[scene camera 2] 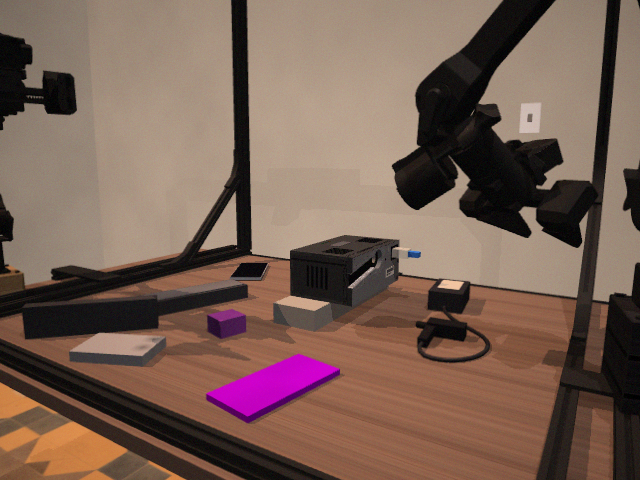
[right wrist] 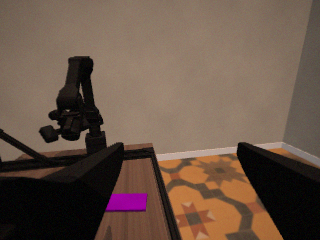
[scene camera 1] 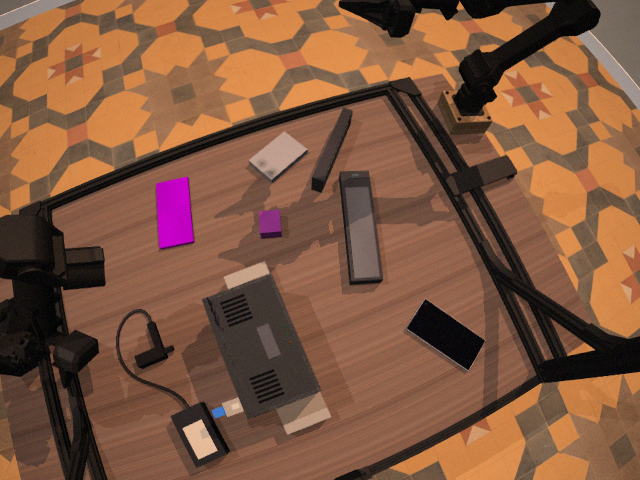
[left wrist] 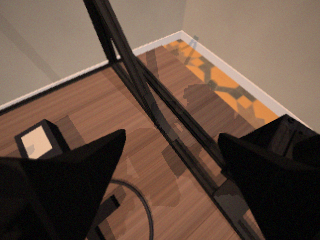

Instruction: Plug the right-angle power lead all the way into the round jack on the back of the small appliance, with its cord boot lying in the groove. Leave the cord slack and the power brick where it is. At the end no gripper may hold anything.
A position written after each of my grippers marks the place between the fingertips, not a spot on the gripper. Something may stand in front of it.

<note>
I see my left gripper (scene camera 2: 552,240), my right gripper (scene camera 2: 22,79), a power brick (scene camera 1: 195,425) and a magenta plate (scene camera 2: 257,394).
The power brick is seen too in scene camera 2 (scene camera 2: 445,295). The magenta plate shows as well in scene camera 1 (scene camera 1: 175,227). My left gripper is seen too in scene camera 1 (scene camera 1: 45,376) and in the left wrist view (left wrist: 172,135). The left wrist view does not show the magenta plate: it is out of frame.
</note>
